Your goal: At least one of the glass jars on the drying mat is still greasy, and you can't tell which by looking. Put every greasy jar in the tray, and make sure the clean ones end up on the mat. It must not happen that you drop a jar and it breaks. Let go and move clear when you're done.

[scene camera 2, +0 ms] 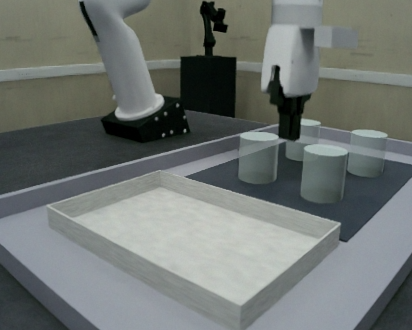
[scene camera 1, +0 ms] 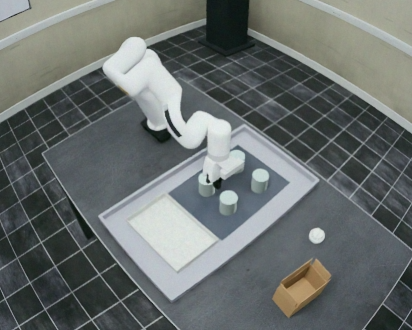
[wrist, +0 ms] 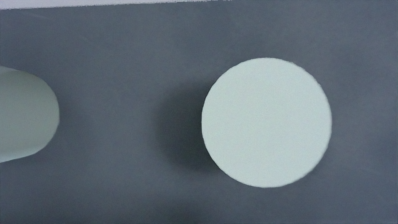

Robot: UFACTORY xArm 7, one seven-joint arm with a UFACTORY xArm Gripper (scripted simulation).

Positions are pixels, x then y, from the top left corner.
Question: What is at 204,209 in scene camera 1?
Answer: A dark drying mat.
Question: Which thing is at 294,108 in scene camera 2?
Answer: My gripper.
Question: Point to a white tray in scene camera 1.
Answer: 169,230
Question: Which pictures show the white tray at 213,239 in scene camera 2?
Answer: Scene camera 2 and scene camera 1 only.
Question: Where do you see a dark drying mat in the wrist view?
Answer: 130,89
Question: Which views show the cardboard box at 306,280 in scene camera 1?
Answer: Scene camera 1 only.
